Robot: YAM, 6 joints.
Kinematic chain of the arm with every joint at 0, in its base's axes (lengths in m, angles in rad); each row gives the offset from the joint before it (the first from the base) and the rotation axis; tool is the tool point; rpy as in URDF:
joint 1: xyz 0 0 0.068 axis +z
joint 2: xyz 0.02 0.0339 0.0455 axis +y
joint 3: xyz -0.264 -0.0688 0 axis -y
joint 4: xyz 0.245 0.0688 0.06 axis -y
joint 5: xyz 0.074 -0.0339 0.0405 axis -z
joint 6: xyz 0.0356 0 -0.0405 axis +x
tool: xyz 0 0 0 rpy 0 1.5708 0
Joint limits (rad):
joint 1: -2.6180..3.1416
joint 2: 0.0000..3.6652
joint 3: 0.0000..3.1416
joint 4: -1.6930..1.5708
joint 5: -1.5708..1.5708
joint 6: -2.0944..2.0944
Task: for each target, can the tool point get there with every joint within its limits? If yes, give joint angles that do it. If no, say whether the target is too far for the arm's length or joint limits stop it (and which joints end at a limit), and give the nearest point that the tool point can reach.
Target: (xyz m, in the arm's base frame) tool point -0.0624 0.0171 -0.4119
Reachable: no: joint limits stop it (at a limit: joint 2) | nearest point -0.0920 0.0252 -0.3463 | short by 0.072 m
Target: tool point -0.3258 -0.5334 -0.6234
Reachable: no: too far | nearest point -0.2292 -0.3753 -0.3257 | short by 0.351 m
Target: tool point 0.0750 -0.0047 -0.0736
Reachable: yes | joints -0.3221 2.7823 0.5490 -0.4081 -0.5736 0.9300
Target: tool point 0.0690 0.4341 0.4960
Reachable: yes | joints 1.4810 2.2028 2.2809 1.2443 0.9928 0.8304
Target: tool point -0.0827 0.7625 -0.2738
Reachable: no: too far | nearest point -0.0621 0.5722 -0.1746 | short by 0.216 m
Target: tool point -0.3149 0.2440 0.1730
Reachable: yes | joints 2.3964 1.9489 1.0847 0.3893 -1.2848 0.1792
